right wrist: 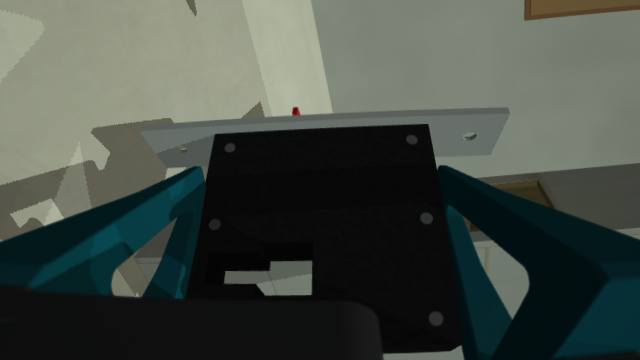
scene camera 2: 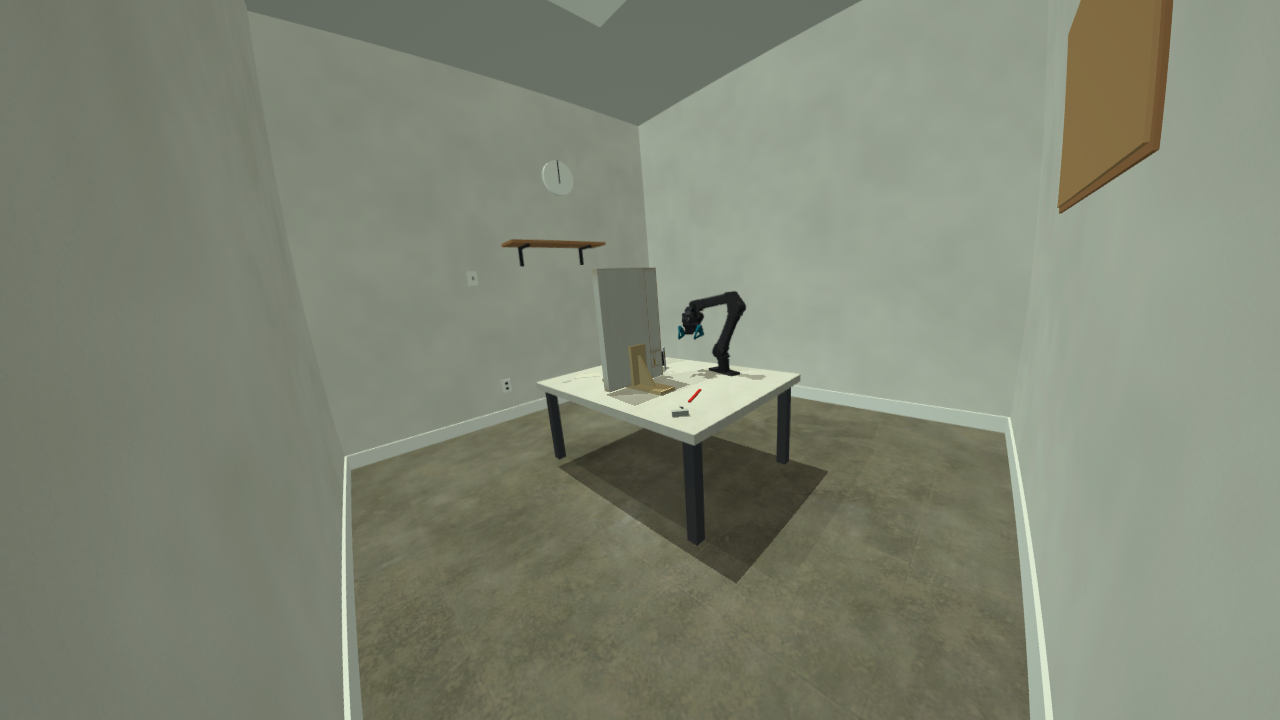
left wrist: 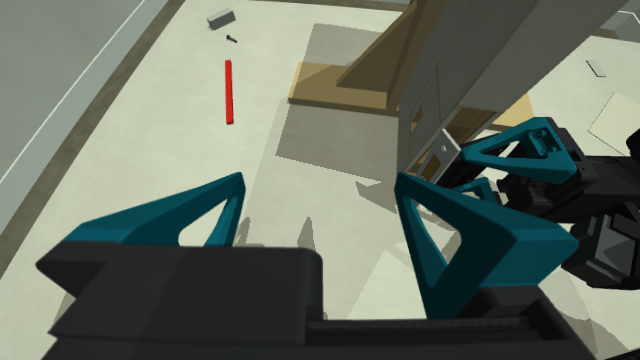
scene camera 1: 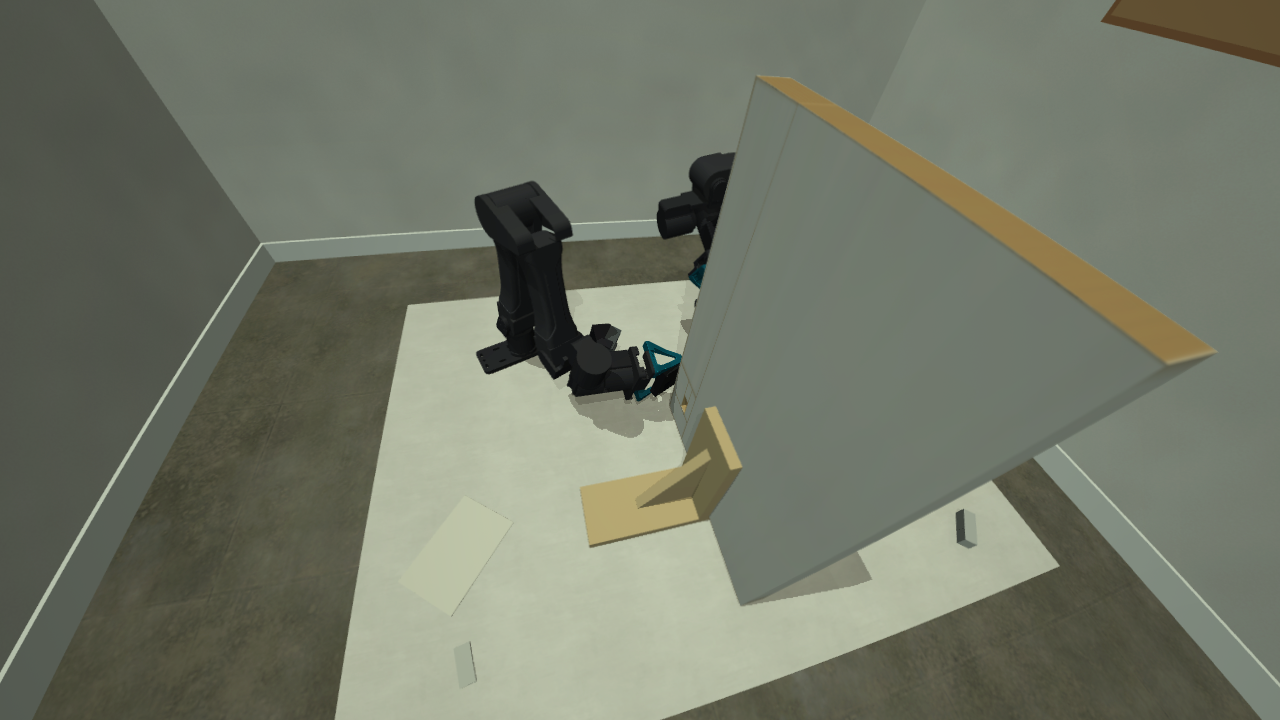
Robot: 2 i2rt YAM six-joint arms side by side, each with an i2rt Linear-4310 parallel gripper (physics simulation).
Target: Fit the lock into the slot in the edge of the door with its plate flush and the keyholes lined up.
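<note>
The grey door stands upright. Its edge has a brown-lined slot, and a keyhole opening shows in its face. The lock has a black body and a pale metal plate at its far end in the right wrist view. It is outside the slot, close beside the door edge. My right gripper is shut on the lock's body, one finger on each side. My left gripper is open and empty, above the table.
Wooden brackets stand against the door. A red bar, a small dark screw and a grey block lie on the table. A pale flat sheet and a small pale block lie elsewhere.
</note>
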